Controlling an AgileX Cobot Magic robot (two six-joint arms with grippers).
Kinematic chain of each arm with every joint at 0, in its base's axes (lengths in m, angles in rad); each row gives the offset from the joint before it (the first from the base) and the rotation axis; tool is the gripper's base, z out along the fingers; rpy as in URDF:
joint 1: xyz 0 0 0.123 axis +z
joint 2: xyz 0 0 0 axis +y
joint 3: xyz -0.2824 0 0.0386 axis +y
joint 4: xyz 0.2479 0 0.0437 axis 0.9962 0 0.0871
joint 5: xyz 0 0 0 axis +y
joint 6: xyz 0.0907 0 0.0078 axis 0.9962 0 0.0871
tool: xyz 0 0 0 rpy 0 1.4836 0
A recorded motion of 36 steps. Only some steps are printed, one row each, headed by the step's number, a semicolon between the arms.
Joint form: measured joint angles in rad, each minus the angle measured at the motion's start. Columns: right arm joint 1, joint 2, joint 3, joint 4, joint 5, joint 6; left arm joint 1, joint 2, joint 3, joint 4, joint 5, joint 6.
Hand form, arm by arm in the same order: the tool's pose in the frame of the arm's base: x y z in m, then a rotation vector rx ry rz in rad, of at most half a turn. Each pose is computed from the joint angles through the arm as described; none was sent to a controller.
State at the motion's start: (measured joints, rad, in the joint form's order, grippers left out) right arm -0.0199 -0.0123 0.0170 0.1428 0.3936 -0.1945; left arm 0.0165 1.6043 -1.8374 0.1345 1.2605 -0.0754
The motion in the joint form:
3: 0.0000 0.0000 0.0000 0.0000 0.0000 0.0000; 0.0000 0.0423 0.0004 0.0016 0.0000 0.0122
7: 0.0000 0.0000 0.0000 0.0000 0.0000 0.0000; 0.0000 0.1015 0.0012 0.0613 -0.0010 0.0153
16: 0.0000 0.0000 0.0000 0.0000 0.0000 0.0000; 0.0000 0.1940 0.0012 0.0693 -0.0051 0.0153
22: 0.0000 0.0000 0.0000 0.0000 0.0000 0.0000; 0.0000 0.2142 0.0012 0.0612 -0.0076 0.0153
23: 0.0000 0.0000 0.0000 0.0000 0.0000 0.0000; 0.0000 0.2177 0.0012 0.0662 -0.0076 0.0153
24: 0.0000 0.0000 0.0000 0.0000 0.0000 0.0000; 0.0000 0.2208 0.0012 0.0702 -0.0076 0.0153
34: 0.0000 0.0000 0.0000 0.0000 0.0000 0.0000; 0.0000 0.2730 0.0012 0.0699 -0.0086 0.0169
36: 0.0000 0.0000 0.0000 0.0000 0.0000 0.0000; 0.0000 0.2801 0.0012 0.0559 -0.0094 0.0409
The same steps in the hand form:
3: 0.0519 0.0040 0.1730 -0.0775 1.8762 -0.0053; 0.3449 0.0175 0.4164 -0.0985 2.5448 0.1633
7: 0.0519 0.0040 0.1730 -0.0775 1.8762 -0.0053; 0.3615 0.0228 0.3962 -0.0871 2.5977 0.2488
16: 0.0519 0.0040 0.1730 -0.0775 1.8762 -0.0053; 0.3855 0.0239 0.3619 -0.0761 2.6847 0.2670
22: 0.0519 0.0040 0.1730 -0.0775 1.8762 -0.0053; 0.3905 0.0233 0.3540 -0.0747 2.7034 0.2573
23: 0.0519 0.0040 0.1730 -0.0775 1.8762 -0.0053; 0.3913 0.0237 0.3527 -0.0736 2.7062 0.2644
24: 0.0519 0.0040 0.1730 -0.0775 1.8762 -0.0053; 0.3920 0.0241 0.3515 -0.0726 2.7088 0.2702
34: 0.0519 0.0040 0.1730 -0.0775 1.8762 -0.0053; 0.4034 0.0242 0.3308 -0.0644 2.7599 0.2744
36: 0.0519 0.0040 0.1730 -0.0775 1.8762 -0.0053; 0.4050 0.0230 0.3277 -0.0330 2.7703 0.2617

